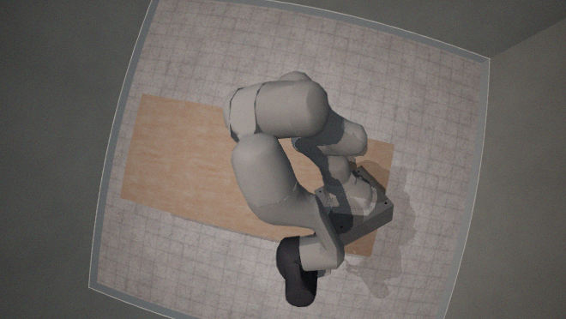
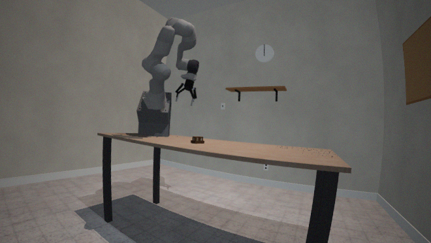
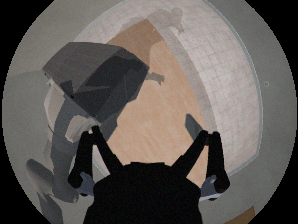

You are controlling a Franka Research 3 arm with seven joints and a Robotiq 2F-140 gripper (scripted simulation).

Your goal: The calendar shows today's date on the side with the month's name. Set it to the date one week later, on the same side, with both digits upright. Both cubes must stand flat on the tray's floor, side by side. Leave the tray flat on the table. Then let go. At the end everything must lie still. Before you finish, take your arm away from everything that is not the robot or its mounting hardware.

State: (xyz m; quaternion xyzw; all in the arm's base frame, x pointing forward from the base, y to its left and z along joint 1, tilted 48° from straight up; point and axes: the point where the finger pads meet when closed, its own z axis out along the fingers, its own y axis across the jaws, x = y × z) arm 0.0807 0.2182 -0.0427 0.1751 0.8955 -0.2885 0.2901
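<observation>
Now: hand 330 mm short of the calendar cube, 290 mm to the left of it and 270 mm above it.
</observation>
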